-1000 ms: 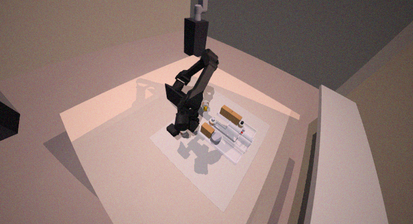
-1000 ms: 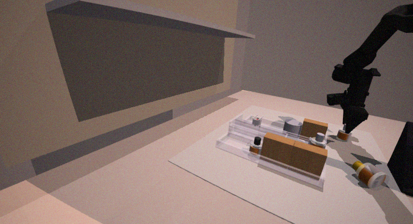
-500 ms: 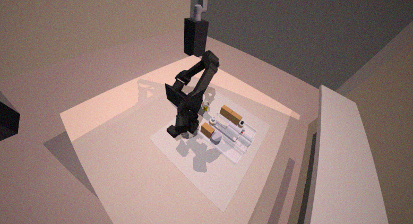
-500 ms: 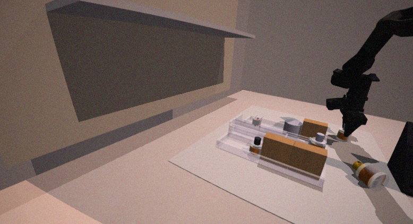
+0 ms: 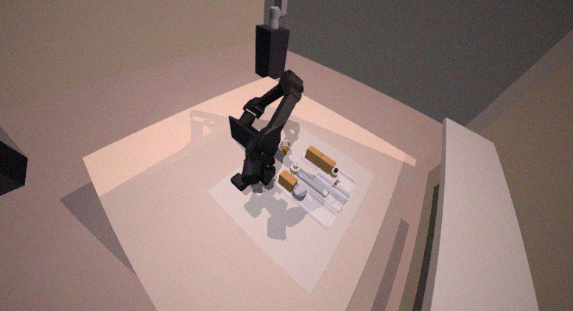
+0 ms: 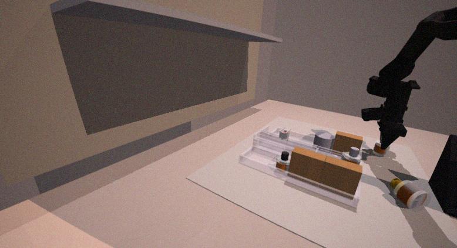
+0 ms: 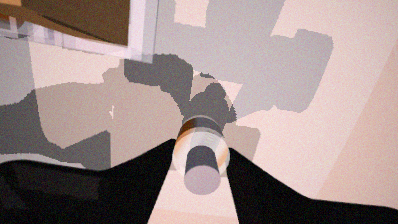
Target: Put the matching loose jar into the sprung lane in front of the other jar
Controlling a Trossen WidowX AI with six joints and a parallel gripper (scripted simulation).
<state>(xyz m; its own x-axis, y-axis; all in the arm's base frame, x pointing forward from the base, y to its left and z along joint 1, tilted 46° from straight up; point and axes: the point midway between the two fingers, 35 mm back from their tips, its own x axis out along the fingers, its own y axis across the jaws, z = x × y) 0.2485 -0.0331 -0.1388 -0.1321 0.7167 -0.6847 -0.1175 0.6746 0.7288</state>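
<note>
Now: gripper tip 16 cm short of the grey cylinder and 11 cm to the right of it. The rest, counted from my gripper tip: clear lane rack: 22 cm to the left, 22 cm ahead, 1 cm below.
</note>
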